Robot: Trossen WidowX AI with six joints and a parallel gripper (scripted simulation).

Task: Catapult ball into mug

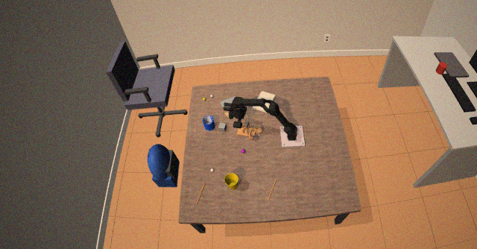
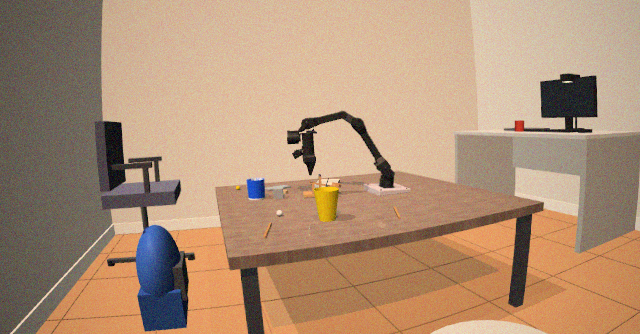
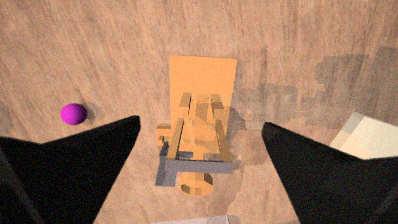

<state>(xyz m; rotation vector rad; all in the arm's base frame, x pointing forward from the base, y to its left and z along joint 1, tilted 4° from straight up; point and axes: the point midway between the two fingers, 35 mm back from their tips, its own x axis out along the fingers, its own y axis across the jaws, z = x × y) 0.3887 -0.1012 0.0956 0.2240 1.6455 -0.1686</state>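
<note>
Now: gripper tip 190 mm to the right of the purple ball and 100 mm above it. Also, from my gripper tip: wooden catapult: 70 mm behind, 40 mm to the left, 60 mm below; grey block: 160 mm ahead, 40 mm to the right, 90 mm below; wood block: 120 mm ahead, 170 mm to the right, 110 mm below.
</note>
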